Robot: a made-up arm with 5 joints. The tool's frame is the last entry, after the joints. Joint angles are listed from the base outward. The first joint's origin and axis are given. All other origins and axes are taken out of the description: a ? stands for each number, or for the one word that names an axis. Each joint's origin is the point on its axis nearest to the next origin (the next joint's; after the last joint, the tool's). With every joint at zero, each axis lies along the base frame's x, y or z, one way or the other. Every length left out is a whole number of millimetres.
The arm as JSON. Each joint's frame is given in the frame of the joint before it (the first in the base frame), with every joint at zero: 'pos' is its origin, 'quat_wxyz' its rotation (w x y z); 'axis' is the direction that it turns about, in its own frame. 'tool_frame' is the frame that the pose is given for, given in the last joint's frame.
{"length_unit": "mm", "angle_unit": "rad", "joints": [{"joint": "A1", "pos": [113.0, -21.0, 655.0], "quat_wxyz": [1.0, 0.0, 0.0, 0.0], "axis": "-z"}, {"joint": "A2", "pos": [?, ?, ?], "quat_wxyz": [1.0, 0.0, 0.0, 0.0], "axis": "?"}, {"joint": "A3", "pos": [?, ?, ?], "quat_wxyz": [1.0, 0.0, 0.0, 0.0], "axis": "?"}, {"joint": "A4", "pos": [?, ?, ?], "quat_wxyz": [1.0, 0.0, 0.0, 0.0], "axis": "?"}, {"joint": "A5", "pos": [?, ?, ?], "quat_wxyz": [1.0, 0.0, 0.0, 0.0], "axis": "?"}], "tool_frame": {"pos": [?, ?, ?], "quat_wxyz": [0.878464, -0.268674, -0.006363, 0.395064]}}
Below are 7 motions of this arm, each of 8 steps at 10 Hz.
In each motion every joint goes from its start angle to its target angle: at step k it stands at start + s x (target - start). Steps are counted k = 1, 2, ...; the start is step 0. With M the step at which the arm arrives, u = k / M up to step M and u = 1 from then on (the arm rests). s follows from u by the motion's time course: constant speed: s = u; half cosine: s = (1 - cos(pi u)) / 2; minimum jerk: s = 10 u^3 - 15 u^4 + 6 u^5.
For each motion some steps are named. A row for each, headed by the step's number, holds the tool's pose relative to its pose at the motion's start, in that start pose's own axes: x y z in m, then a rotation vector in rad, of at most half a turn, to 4 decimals.
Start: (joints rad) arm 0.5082 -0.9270 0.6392 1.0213 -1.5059
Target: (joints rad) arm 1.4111 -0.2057 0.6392 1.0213 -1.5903
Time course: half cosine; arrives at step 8
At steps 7, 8:
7: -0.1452 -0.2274 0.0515 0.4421 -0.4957 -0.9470
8: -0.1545 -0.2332 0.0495 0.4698 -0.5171 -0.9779

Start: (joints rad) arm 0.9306 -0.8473 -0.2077 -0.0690 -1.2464
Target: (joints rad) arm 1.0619 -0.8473 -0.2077 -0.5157 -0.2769
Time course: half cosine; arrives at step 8
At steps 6, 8:
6: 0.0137 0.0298 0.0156 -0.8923 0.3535 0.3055
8: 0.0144 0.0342 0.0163 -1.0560 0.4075 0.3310

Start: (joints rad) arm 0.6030 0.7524 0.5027 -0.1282 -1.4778
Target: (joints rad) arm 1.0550 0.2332 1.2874 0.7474 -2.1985
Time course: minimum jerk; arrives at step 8
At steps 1, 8:
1: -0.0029 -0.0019 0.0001 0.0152 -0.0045 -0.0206
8: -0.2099 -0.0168 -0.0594 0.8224 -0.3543 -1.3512

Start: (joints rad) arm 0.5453 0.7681 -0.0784 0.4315 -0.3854
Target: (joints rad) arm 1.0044 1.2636 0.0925 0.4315 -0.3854
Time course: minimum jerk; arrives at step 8
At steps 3, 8:
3: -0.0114 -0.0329 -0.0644 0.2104 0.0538 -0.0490
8: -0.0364 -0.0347 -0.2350 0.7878 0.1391 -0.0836

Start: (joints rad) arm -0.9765 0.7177 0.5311 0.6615 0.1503
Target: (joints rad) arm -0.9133 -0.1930 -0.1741 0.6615 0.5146
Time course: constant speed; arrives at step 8
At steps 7, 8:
7: -0.2953 0.2222 0.1285 -0.9882 -0.3705 -0.9675
8: -0.3214 0.2779 0.1114 -1.0981 -0.4089 -1.1392

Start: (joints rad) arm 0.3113 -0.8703 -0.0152 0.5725 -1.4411
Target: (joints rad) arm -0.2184 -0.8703 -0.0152 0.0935 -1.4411
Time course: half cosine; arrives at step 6
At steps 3, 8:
3: 0.0196 0.0435 -0.0206 0.1680 -0.0913 0.3010
8: 0.0268 0.0903 -0.0289 0.3605 -0.2307 0.5669

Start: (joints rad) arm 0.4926 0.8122 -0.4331 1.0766 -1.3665
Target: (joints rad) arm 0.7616 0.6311 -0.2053 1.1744 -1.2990
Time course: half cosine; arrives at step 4
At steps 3, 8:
3: -0.0487 -0.0514 0.0359 0.1542 -0.0515 -0.1353
8: -0.0579 -0.0601 0.0399 0.1830 -0.0591 -0.1561

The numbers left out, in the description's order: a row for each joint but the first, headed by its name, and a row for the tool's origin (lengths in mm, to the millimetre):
A2: xyz 19.0 10.0 0.0, axis +y
A3: xyz 29.0 0.0 101.0, axis +y
A4: xyz 223.0 0.0 -9.0, axis +y
A5: xyz 89.0 0.0 0.0, axis -x
tool: xyz 0.0 19.0 18.0

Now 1 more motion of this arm.
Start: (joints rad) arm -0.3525 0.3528 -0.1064 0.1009 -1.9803
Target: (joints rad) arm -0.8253 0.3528 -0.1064 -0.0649 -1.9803
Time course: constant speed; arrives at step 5
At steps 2, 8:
2: -0.0069 0.0224 -0.0688 0.0955 0.1496 0.0930
8: -0.0399 0.0660 -0.1631 0.2590 0.3640 0.2257

